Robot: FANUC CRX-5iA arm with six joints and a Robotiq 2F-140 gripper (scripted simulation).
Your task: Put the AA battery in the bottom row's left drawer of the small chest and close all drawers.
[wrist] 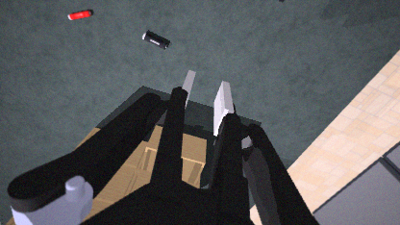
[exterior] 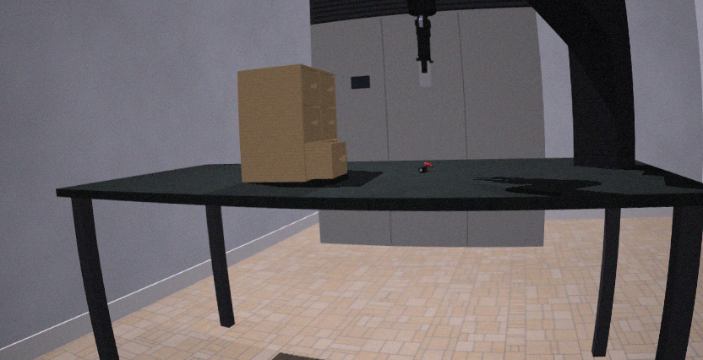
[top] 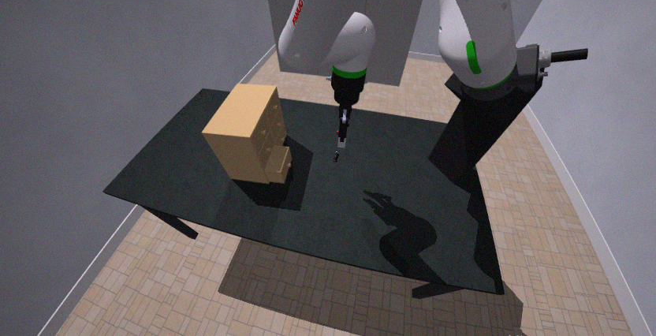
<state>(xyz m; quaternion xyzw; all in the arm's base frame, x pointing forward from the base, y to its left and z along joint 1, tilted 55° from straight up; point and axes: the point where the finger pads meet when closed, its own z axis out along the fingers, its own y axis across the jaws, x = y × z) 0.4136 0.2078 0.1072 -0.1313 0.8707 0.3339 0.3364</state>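
Right now the black AA battery is 25 cm below my hand, 8 cm to the right of it and 8 cm ahead of it. The rest, counted from my hand: small red object (26 cm below, 21 cm to the right, 16 cm ahead).
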